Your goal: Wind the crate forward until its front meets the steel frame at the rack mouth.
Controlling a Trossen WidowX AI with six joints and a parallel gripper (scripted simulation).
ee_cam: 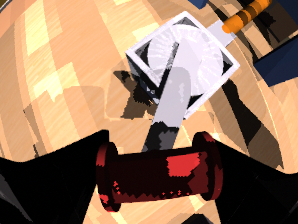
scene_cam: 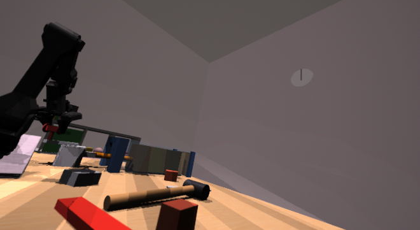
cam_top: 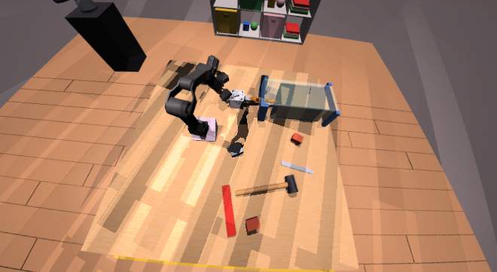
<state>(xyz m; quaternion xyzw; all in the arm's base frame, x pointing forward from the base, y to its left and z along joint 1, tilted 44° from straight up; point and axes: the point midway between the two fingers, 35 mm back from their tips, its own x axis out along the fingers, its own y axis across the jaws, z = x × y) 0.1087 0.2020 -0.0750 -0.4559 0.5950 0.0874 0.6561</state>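
Now: gripper tip 10 mm to the left of the red grip and 10 mm past it. Also, from my gripper tip: blue steel frame 240 mm ahead, 30 mm below, 20 mm to the left; winch 100 mm below, 60 mm ahead, 20 mm to the left; winch handle 30 mm below, 20 mm ahead.
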